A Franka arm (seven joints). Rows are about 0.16 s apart.
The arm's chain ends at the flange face. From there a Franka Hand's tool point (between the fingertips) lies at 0.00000 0.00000 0.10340 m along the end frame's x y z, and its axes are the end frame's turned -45 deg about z.
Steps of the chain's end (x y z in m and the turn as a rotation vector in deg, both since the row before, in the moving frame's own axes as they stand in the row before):
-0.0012 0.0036 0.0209 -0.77 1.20 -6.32
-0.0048 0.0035 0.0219 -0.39 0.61 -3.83
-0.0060 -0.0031 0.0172 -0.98 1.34 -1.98
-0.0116 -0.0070 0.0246 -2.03 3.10 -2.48
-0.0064 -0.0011 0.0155 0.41 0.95 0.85
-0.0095 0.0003 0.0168 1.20 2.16 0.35
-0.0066 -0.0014 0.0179 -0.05 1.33 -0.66
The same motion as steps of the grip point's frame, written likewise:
-0.0027 0.0042 0.0209 -1.39 0.30 -6.32
-0.0055 0.0003 0.0219 -0.71 0.16 -3.83
-0.0015 -0.0035 0.0172 -1.64 0.25 -1.98
-0.0017 -0.0066 0.0244 -3.63 0.76 -2.48
-0.0020 -0.0046 0.0155 -0.38 0.96 0.85
-0.0026 -0.0053 0.0167 -0.68 2.38 0.35
-0.0020 -0.0039 0.0179 -0.98 0.91 -0.66

